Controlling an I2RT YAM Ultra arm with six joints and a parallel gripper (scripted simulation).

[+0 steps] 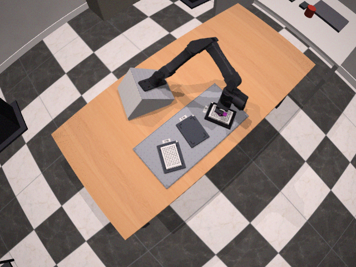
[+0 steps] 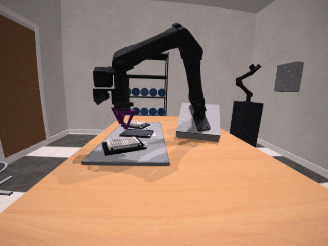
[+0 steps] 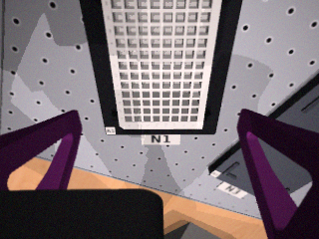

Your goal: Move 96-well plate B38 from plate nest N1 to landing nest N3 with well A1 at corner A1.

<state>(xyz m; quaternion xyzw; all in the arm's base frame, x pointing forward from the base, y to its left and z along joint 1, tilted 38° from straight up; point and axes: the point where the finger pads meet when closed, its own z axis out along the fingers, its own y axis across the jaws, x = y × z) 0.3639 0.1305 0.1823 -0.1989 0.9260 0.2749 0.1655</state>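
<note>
My hand is 90 mm above the black plate nest N1. Also, from my hand: dark landing nest N3: 30 mm behind, 190 mm to the right, 90 mm below; N2 label: 70 mm behind, 350 mm to the right, 100 mm below; N1 label: 80 mm behind, 50 mm to the right, 100 mm below.
</note>
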